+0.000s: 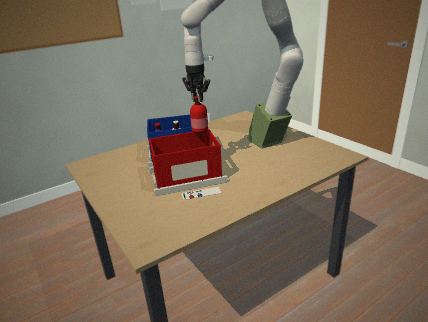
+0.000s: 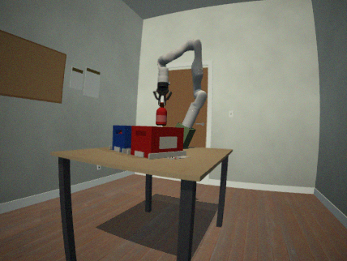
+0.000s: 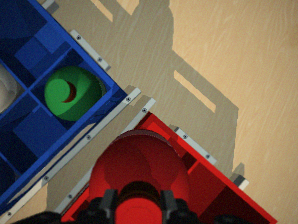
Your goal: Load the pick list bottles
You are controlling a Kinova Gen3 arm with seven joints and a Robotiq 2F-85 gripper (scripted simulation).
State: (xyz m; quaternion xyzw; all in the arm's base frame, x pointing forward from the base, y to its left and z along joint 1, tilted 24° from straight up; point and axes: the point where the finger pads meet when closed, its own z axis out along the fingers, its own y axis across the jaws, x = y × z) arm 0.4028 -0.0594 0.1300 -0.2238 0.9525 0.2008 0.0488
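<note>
My hand is 100 mm short of the red crate, 50 mm to the right of it and 250 mm above it. Also, from my hand: blue crate (40 mm ahead, 190 mm to the right, 250 mm below); then green-label bottle (20 mm behind, 120 mm to the right, 250 mm below); then blue-label bottle (140 mm ahead, 170 mm to the right, 250 mm below).
</note>
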